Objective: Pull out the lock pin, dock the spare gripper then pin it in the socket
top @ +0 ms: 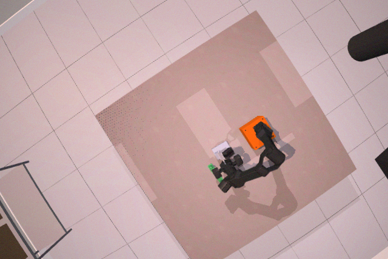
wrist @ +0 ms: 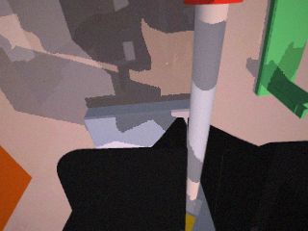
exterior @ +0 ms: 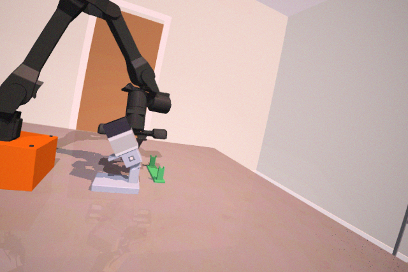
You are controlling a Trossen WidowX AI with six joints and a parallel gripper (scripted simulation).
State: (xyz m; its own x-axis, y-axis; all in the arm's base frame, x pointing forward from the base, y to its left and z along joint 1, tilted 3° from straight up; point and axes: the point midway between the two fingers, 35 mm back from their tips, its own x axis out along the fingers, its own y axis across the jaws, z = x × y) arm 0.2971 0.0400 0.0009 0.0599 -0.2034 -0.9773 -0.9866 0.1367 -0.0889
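Right now the grey mount is 5 cm to the right of my gripper tip and 2 cm behind it. Round my gripper tip: green cradle 9 cm ahead, 5 cm to the left, 3 cm below; spare gripper 7 cm above, 5 cm to the right, 3 cm behind.
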